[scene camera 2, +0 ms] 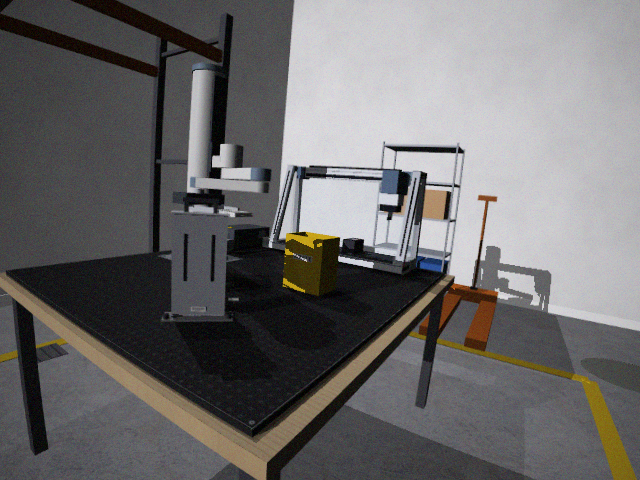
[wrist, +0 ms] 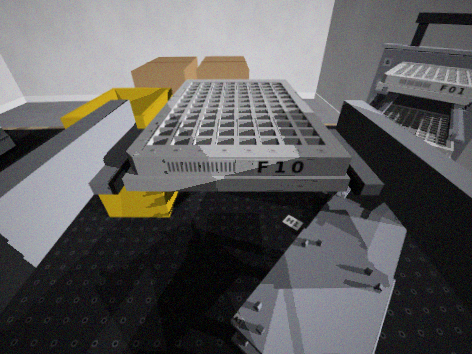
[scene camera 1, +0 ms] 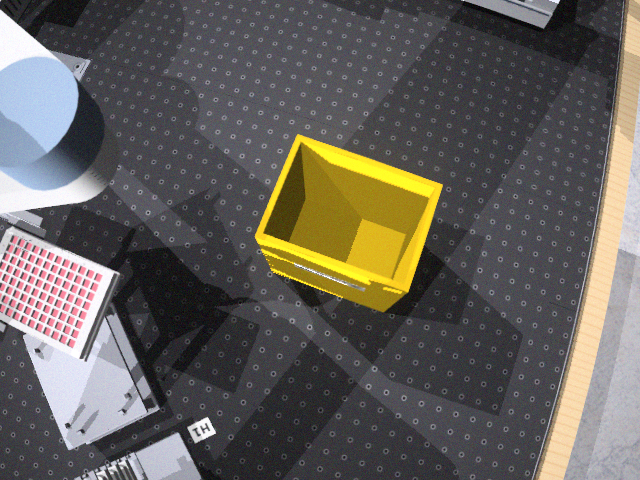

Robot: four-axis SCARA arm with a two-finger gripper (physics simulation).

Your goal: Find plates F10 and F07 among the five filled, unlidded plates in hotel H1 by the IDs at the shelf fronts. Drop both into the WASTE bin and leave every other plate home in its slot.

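Frame: origin at the arm's base, x right, y ahead, z up, level; centimetres.
Seen in the pictures: gripper, fingertip midpoint: (scene camera 2: 227,210) (wrist: 236,119) (scene camera 1: 21,280).
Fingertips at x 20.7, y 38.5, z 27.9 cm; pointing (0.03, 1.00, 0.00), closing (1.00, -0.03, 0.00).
Observation:
Offsets run from my fingertips to a thing's middle. "spot": to the spot under its first point.
My gripper (wrist: 236,119) is shut on plate F10 {dx +0.1, dy +2.3, dz -0.6 cm} (wrist: 235,165) (scene camera 1: 51,289), a white plate whose wells look pink in scene camera 1. The ID faces the wrist camera. The plate is level, raised above the pale pinned platform and left of the bin in scene camera 1. The yellow WASTE bin {dx -18.1, dy +26.2, dz -16.6 cm} (scene camera 1: 372,173) (scene camera 2: 310,263) (wrist: 135,205) stands open; part of its floor shows, and the plate partly hides it in the wrist view. Hotel H1 {dx +24.9, dy +16.5, dz -10.6 cm} (scene camera 2: 199,258) (wrist: 392,54) is the grey tower; plate F01 {dx +22.1, dy +13.7, dz -0.7 cm} (wrist: 430,77) sits in its top. I cannot read F07 or the lower IDs.
The pale platform with upright pins {dx +9.3, dy -0.1, dz -23.1 cm} (scene camera 1: 93,382) (wrist: 320,310) lies below the held plate, near the H1 label {spot: dx +11.0, dy +16.2, dz -26.6 cm} (scene camera 1: 201,429) (wrist: 292,222). The arm's white and blue link (scene camera 1: 38,113) hangs at the upper left. A gantry frame (scene camera 2: 412,222) stands beyond the bin.

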